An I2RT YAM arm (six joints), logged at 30 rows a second.
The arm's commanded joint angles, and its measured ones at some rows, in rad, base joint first. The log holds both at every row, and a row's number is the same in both.
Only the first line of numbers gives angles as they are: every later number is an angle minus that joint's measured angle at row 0.
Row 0, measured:
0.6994 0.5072 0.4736 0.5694 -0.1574 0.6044
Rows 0 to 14, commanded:
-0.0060 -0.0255 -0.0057 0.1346 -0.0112 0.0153
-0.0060 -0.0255 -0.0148 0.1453 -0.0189 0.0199
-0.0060 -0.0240 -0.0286 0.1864 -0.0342 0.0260
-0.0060 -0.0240 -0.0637 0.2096 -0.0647 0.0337
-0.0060 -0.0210 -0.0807 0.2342 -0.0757 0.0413
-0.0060 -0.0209 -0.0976 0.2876 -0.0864 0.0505
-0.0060 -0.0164 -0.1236 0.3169 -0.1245 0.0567
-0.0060 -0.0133 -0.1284 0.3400 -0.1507 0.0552
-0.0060 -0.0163 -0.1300 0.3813 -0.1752 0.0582
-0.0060 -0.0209 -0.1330 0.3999 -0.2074 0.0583
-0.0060 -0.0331 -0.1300 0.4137 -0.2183 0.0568
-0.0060 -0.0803 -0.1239 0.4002 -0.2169 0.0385
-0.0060 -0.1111 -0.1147 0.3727 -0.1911 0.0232
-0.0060 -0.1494 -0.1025 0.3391 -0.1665 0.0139
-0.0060 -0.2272 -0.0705 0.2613 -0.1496 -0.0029
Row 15, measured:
-0.0053 -0.1015 -0.1396 0.2182 -0.1392 0.0287
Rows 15 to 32, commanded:
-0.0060 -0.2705 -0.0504 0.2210 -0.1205 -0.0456
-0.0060 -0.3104 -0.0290 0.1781 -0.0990 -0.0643
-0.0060 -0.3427 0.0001 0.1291 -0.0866 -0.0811
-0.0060 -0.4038 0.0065 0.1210 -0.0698 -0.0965
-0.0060 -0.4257 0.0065 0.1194 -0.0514 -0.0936
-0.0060 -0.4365 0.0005 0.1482 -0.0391 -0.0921
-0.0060 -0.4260 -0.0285 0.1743 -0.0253 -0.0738
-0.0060 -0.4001 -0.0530 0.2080 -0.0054 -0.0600
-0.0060 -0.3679 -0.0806 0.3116 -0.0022 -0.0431
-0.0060 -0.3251 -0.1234 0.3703 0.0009 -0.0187
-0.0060 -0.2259 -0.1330 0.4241 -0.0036 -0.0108
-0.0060 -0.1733 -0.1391 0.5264 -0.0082 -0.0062
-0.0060 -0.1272 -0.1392 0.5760 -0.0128 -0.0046
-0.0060 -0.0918 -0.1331 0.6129 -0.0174 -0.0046
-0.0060 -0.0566 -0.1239 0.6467 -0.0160 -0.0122
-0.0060 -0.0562 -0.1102 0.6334 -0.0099 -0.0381
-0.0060 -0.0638 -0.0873 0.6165 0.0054 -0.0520
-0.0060 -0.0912 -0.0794 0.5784 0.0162 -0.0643
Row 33, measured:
-0.0057 -0.0401 -0.1312 0.4299 -0.0316 -0.0274
